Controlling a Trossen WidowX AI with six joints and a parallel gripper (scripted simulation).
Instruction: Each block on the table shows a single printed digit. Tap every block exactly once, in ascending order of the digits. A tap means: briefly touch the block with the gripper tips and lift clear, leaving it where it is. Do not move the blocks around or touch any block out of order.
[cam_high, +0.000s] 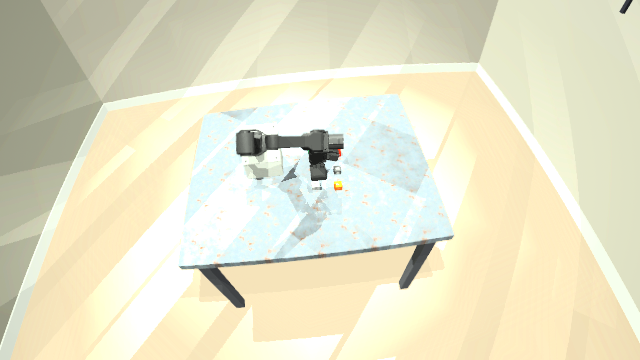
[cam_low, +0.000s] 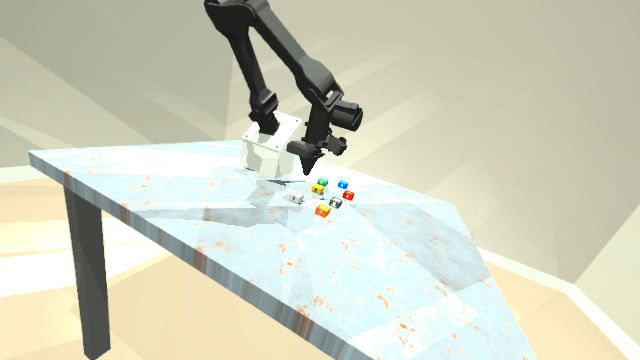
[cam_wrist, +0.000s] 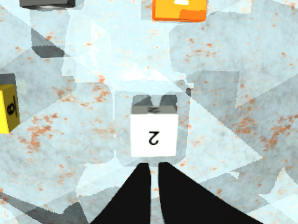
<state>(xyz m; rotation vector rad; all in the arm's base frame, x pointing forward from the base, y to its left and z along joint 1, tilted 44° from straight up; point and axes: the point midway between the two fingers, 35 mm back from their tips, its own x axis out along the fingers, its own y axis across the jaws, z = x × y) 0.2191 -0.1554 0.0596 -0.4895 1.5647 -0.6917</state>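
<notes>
The red block lies 12 cm ahead of my gripper tip, 16 cm to the left of it and 7 cm below it. Round my gripper tip: white block: 1 cm behind, 7 cm below; then orange block: 8 cm ahead, 3 cm to the right, 7 cm below; then black block: 10 cm ahead, 6 cm to the left, 7 cm below.
</notes>
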